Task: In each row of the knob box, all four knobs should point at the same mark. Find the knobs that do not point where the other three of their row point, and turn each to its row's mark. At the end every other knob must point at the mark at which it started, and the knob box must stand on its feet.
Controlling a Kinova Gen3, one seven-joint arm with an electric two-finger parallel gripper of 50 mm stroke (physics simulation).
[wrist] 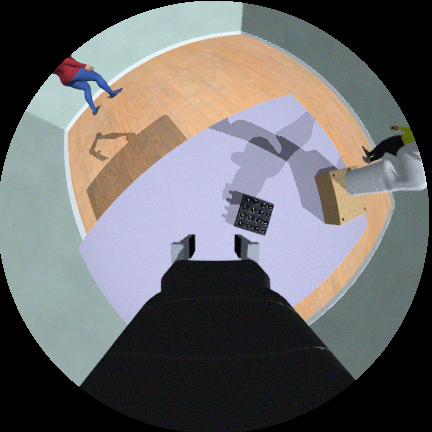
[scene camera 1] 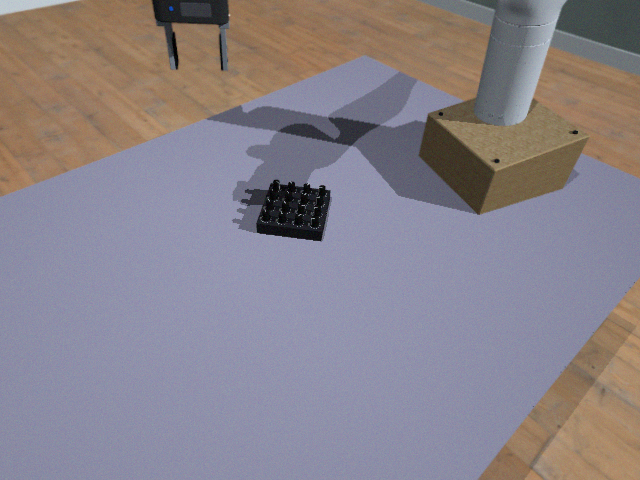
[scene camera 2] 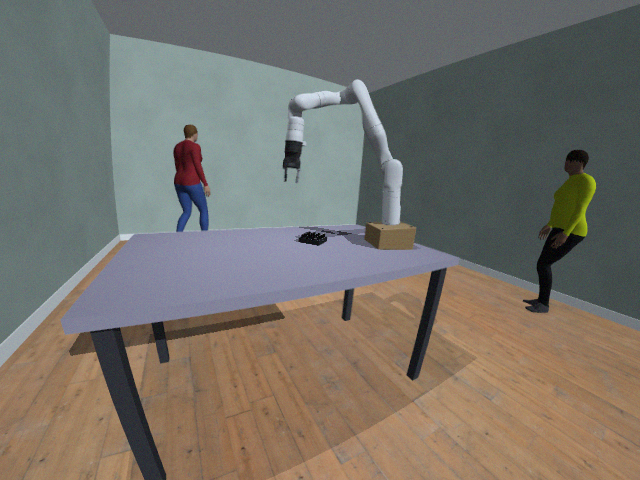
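Where they show: gripper, between the fingertips: [wrist: 214, 242] [scene camera 1: 199, 66] [scene camera 2: 291, 182]; arm's base, origin of its link: [wrist: 351, 182] [scene camera 1: 500, 111] [scene camera 2: 390, 223].
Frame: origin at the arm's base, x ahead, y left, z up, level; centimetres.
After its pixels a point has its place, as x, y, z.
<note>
The black knob box [scene camera 1: 290, 230] @[41.7, -14.6, -9.0] [scene camera 2: 313, 238] @[39.9, -13.7, -7.8] [wrist: 254, 215] @[37.4, -17.4, -8.4] stands upright on its feet on the table, with black knobs in a four-by-four grid on its top. The knobs and marks are too small to tell where each one points. My gripper [scene camera 1: 199, 68] @[48.0, -23.1, 17.7] [scene camera 2: 291, 180] @[48.0, -23.1, 17.7] [wrist: 214, 242] @[48.0, -23.1, 17.7] is open and empty. It hangs high above the table, pointing down, well clear of the box. In the wrist view the box lies above and a little right of the fingertips.
The lavender table [scene camera 1: 289, 335] @[56.0, -2.3, -10.6] [scene camera 2: 222, 273] @[87.6, 3.7, -10.6] [wrist: 165, 220] @[60.6, -36.4, -10.6] bears the wooden base block [scene camera 1: 532, 178] @[7.5, 11.0, -5.5] [scene camera 2: 391, 237] @[10.6, 9.4, -4.6] [wrist: 327, 200] @[11.9, -1.6, -6.0] of the arm, right of the knob box. The arm's shadow falls beside and partly over the box. Two people stand beyond the table.
</note>
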